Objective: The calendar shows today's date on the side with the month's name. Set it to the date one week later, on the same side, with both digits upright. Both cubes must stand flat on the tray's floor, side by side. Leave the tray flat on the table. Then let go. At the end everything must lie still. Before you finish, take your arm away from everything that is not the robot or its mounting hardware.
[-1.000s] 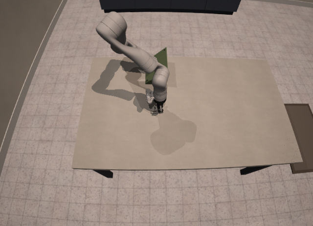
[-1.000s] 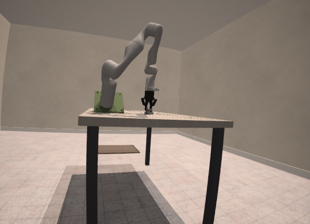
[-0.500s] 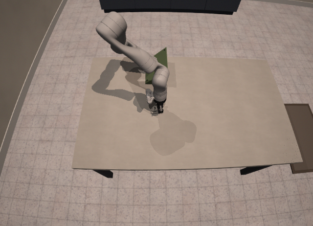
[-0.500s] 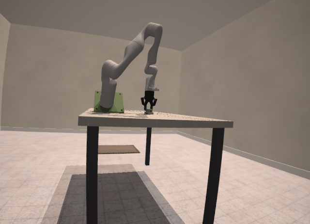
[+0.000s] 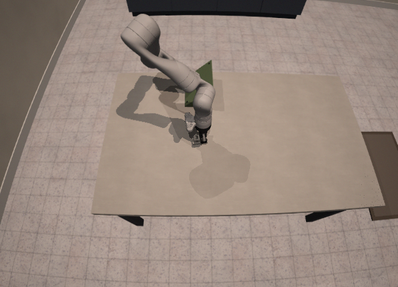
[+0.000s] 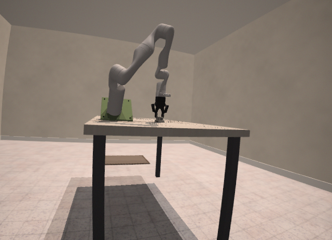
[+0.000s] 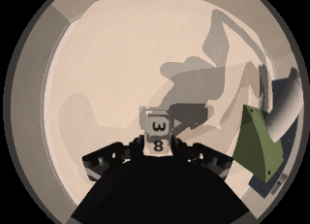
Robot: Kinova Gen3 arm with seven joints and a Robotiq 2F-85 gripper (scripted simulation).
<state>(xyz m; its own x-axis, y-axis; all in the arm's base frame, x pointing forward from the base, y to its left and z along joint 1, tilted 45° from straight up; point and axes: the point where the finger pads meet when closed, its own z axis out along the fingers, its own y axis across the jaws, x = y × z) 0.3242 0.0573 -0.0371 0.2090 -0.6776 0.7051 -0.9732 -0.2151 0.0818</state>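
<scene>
My gripper is now 10 mm to the left of the white tray and 40 mm above it.
</scene>
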